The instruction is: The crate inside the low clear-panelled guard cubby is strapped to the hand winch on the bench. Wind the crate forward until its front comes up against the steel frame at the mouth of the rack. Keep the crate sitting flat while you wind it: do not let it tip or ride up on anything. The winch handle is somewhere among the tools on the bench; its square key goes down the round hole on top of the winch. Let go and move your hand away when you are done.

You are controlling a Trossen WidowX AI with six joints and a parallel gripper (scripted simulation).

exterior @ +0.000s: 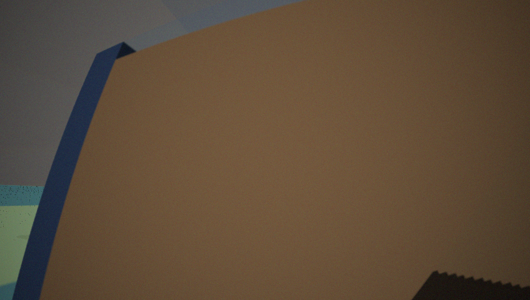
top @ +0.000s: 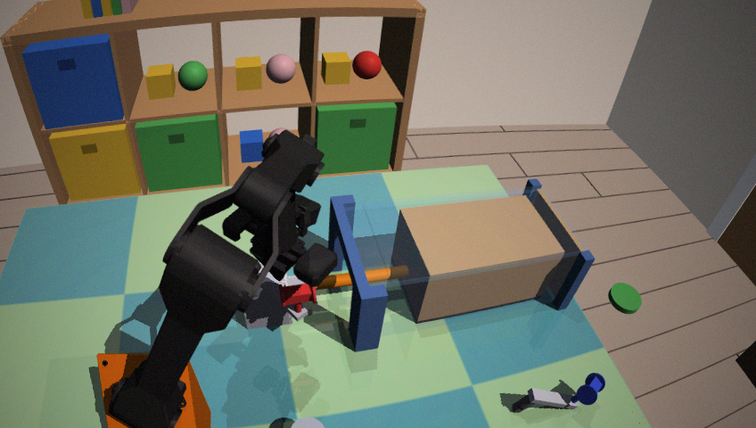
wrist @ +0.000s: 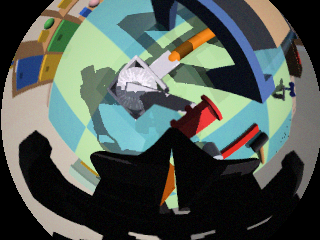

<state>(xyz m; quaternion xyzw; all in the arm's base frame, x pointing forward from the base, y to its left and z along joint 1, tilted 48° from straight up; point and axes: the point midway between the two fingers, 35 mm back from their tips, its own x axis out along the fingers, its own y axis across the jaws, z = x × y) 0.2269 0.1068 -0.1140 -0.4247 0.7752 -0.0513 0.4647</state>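
My gripper tip is now 40 mm above the red knob, 20 mm to the left of it and 20 mm short of it. Also, from my gripper tip: blue frame: 140 mm ahead, 60 mm to the left, 60 mm below; crank handle: 70 mm below, 20 mm to the left, 10 mm ahead; grey winch: 140 mm below, 70 mm to the left, 30 mm behind.
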